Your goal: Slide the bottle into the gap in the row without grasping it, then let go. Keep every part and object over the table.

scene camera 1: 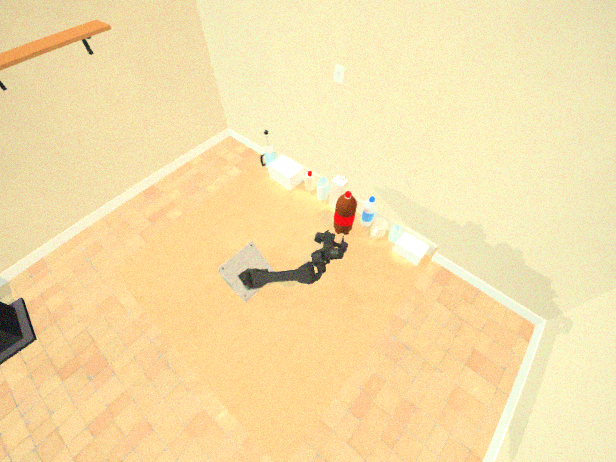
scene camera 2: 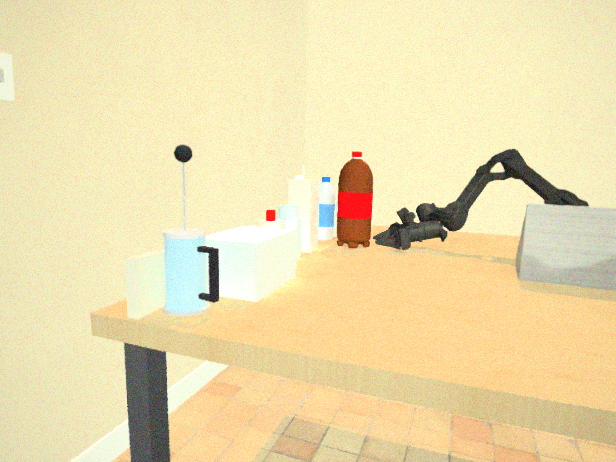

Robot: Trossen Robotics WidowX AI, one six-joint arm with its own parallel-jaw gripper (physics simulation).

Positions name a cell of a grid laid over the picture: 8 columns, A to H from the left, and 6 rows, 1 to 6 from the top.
white box: scene camera 1 D3; scene camera 2 D4
brown bottle: scene camera 1 E3; scene camera 2 E3
